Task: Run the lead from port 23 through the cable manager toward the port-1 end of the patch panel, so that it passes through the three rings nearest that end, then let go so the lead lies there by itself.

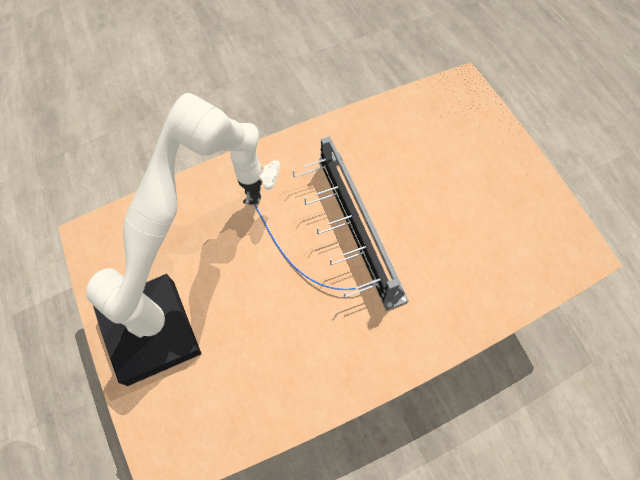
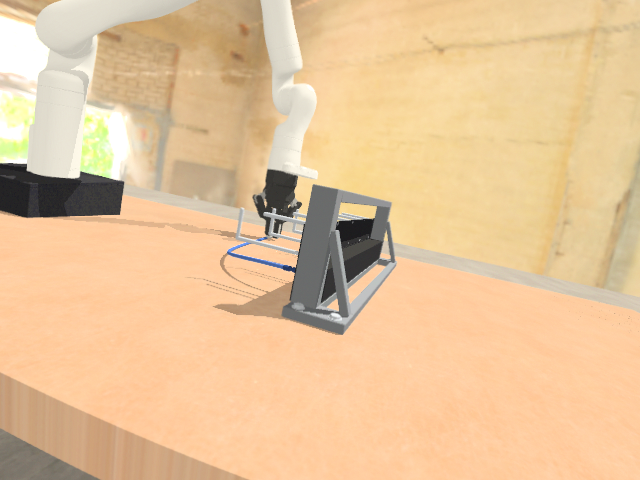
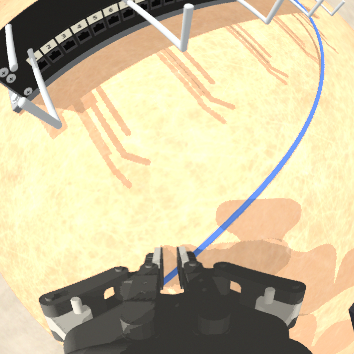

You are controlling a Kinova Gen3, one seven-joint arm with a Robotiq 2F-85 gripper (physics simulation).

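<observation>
The blue lead point(image 1: 323, 285) point(image 2: 258, 260) point(image 3: 321, 80) leaves the port-23 end of the patch panel point(image 1: 393, 290) point(image 2: 312, 248) point(image 3: 20, 55) and curves out in front of it. My gripper point(image 1: 251, 203) point(image 2: 271, 235) point(image 3: 169, 256) points down, low over the table, with its fingers narrow and the lead running diagonally between them. The three rings nearest port 1, the first point(image 1: 309, 172) point(image 3: 44, 89), second point(image 1: 320, 197) point(image 3: 155, 24) and third point(image 1: 333, 227) point(image 3: 255, 10), stick out from the panel. The lead lies outside all three. Its free end is hidden by the gripper.
Two more rings, one at mid-panel point(image 1: 346, 258) and one near the port-23 end point(image 1: 361, 288), stick out towards the arm. The black robot base point(image 1: 149, 335) point(image 2: 67, 198) stands on the wooden table point(image 1: 465, 206) point(image 2: 439, 372). The gripper is near the table's far edge.
</observation>
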